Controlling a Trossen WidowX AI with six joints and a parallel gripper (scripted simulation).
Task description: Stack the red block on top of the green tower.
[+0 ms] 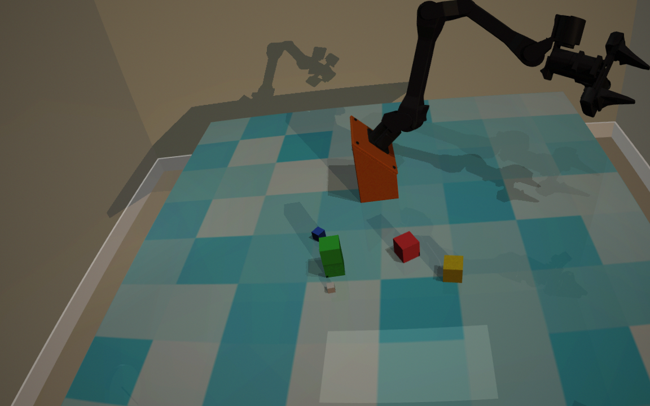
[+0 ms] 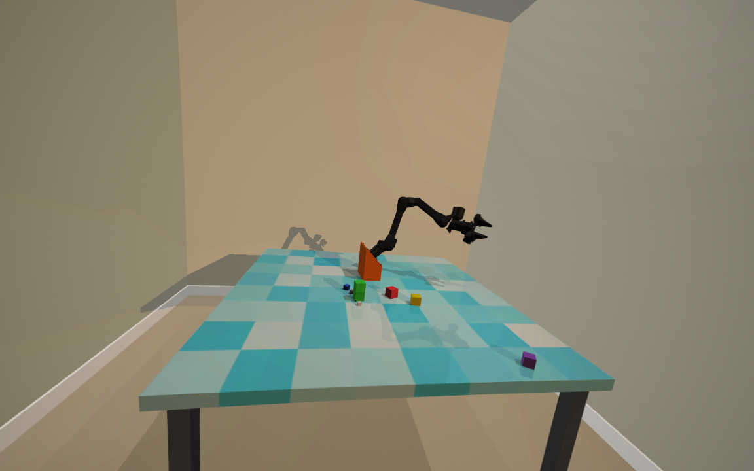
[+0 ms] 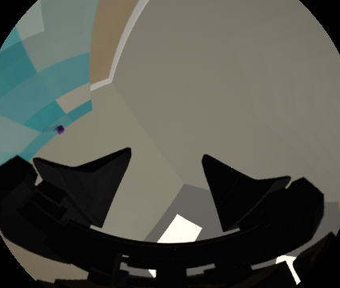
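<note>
My gripper tip is 520 mm to the left of the red block, 310 mm above it and 60 mm short of it. Also, from my gripper tip: purple cube 580 mm ahead, 310 mm below, 230 mm to the right; small blue cube 720 mm to the right, 320 mm below, 30 mm behind; yellow block 430 mm to the right, 310 mm below, 140 mm ahead.
</note>
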